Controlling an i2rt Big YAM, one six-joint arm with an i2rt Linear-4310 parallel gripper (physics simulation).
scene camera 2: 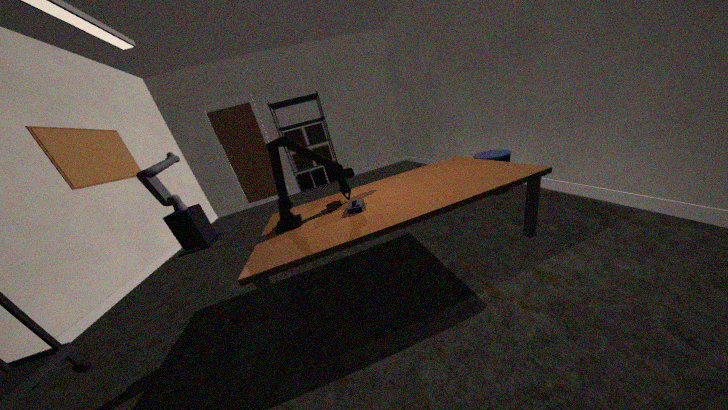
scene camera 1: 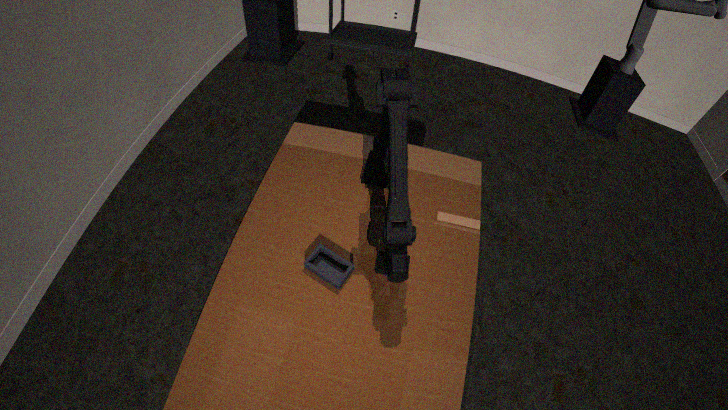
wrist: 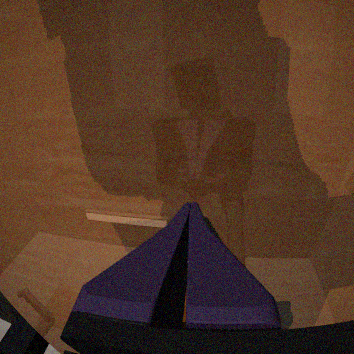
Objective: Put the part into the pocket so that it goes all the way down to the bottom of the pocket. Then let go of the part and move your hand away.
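Places are measured from the arm's base along level axes (x back, y up, z left), in metres.
Pixels of known places: gripper, fingertip midpoint: (scene camera 2: 349, 199) (wrist: 191, 210); arm's base at its link origin: (scene camera 2: 288, 221) (scene camera 1: 385, 168).
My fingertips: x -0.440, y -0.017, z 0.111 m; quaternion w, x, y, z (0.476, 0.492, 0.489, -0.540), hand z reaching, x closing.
Note:
Ahead of a thing's pixels: the offset from my fingertips to its top centre. Level surfaces: height alone.
The grey-blue block with the rectangular pocket @[dz -0.199, dx -0.018, dy +0.025 m] (scene camera 1: 326, 278) (scene camera 2: 355, 209) sits on the table, left of the arm in scene camera 1. No part shows inside the pocket there. My gripper (wrist: 191, 210) (scene camera 2: 347, 197) is shut, its purple fingertips meeting with nothing between them; it hangs above the table near the pocket block, and the arm covers the fingertips in scene camera 1. An orange sliver of the part (wrist: 185, 314) shows through the gap behind the fingertips. In scene camera 2 the part @[dz -0.016, dx +0.119, dy +0.019 m] (scene camera 2: 333, 205) appears as a dark shape on the table, on the arm-base side of the pocket block.
The wooden table @[dy -0.011 m] (scene camera 1: 285, 346) (scene camera 2: 438, 188) bears the arm's base (scene camera 2: 288, 222). A pale strip (scene camera 1: 458, 220) (wrist: 125, 219) lies across the table near its right edge in scene camera 1. Another arm on a pedestal (scene camera 1: 611, 96) (scene camera 2: 189, 229) stands away from the table.

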